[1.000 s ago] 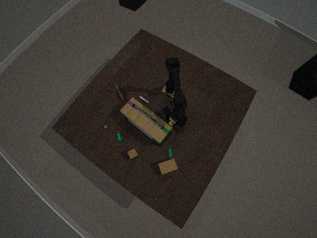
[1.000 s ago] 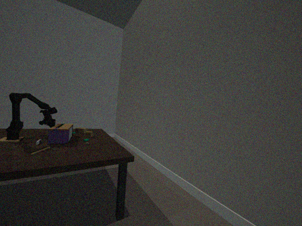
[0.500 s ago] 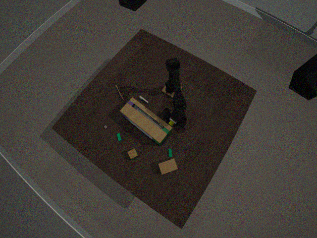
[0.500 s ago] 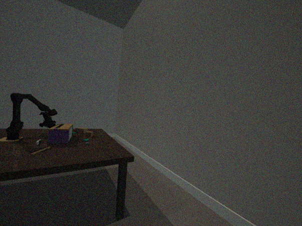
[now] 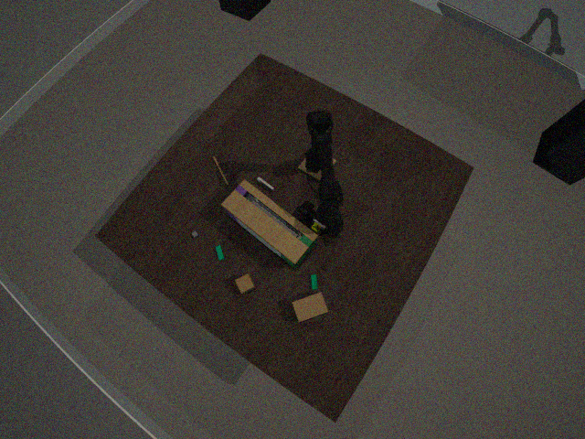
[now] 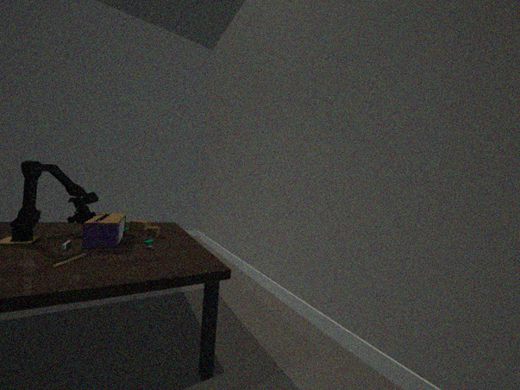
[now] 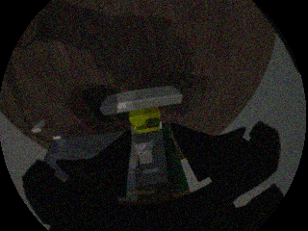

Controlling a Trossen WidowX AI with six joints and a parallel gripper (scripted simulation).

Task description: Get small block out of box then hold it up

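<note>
The yellow block is 2 cm behind my gripper tip and 1 cm below it. Also, from my gripper tip: grey piece (43 cm to the right, 29 cm ahead, 2 cm below); box (16 cm to the right, 5 cm ahead, 3 cm above); thin stick (52 cm to the right, 3 cm below, 1 cm behind).
</note>
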